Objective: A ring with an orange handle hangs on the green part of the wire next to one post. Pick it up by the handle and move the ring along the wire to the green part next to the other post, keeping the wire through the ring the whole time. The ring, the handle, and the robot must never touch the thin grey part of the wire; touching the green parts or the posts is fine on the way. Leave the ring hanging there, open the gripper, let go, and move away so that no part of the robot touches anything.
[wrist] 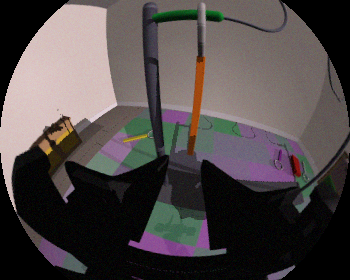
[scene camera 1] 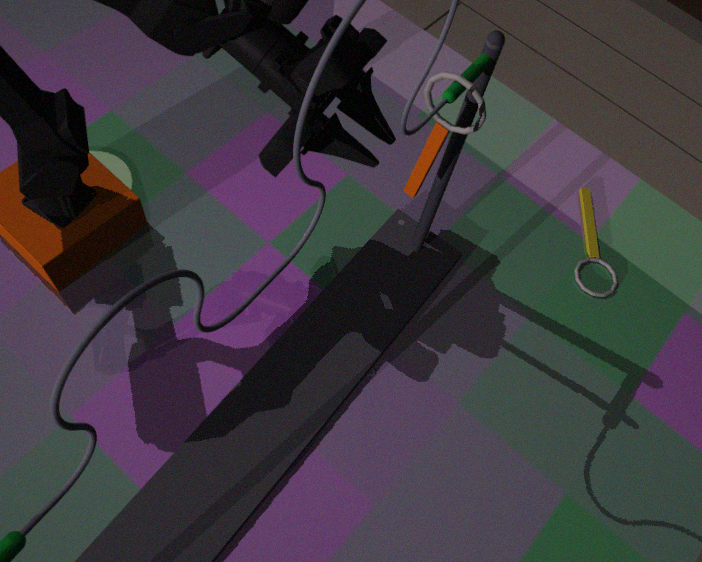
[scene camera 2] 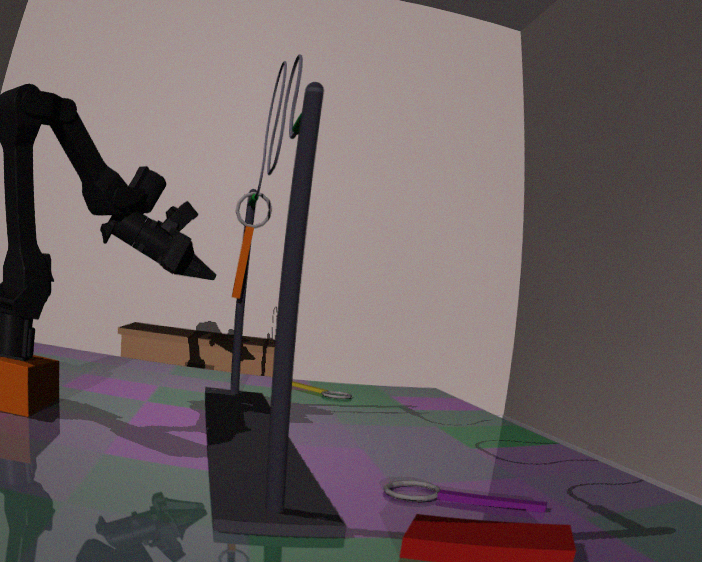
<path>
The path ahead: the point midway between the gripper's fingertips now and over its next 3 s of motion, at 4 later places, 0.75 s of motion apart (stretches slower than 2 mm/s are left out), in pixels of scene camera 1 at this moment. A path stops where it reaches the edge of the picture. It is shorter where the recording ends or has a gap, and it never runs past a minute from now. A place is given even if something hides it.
My gripper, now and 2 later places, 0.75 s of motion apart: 385,153; 368,142; 333,111
</path>
